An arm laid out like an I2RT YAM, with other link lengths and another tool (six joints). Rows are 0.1 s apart.
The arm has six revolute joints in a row. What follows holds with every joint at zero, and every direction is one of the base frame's.
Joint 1 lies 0.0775 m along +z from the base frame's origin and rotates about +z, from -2.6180 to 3.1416 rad.
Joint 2 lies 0.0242 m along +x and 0.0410 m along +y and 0.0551 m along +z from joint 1 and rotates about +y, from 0.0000 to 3.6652 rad.
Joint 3 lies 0.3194 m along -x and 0.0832 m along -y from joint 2 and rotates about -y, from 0.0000 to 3.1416 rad.
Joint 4 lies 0.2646 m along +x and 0.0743 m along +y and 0.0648 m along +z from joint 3 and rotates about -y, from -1.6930 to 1.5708 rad.
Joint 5 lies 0.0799 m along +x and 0.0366 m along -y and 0.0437 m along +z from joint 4 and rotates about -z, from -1.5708 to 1.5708 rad.
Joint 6 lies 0.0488 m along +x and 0.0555 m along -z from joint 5 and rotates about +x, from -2.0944 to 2.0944 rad.
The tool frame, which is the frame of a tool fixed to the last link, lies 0.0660 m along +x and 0.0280 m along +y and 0.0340 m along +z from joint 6; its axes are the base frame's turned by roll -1.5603, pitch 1.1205 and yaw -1.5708 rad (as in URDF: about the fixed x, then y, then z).
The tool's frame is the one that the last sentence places.
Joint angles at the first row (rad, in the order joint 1, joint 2, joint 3, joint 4, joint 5, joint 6):
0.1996, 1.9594, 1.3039, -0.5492, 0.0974, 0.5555
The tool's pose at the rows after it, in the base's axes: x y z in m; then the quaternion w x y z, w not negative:
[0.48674 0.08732 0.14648 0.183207 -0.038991 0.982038 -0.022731]
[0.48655 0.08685 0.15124 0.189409 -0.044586 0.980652 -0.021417]
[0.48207 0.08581 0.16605 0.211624 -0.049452 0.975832 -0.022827]
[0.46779 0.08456 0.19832 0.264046 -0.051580 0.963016 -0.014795]
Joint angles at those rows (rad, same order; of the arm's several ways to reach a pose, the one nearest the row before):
0.1949, 1.9650, 1.3098, -0.5563, 0.0895, 0.5476
0.1918, 1.9535, 1.3067, -0.5512, 0.0855, 0.5331
0.1917, 1.9062, 1.2788, -0.5254, 0.0920, 0.5190
0.1933, 1.7912, 1.2011, -0.4532, 0.0889, 0.5097

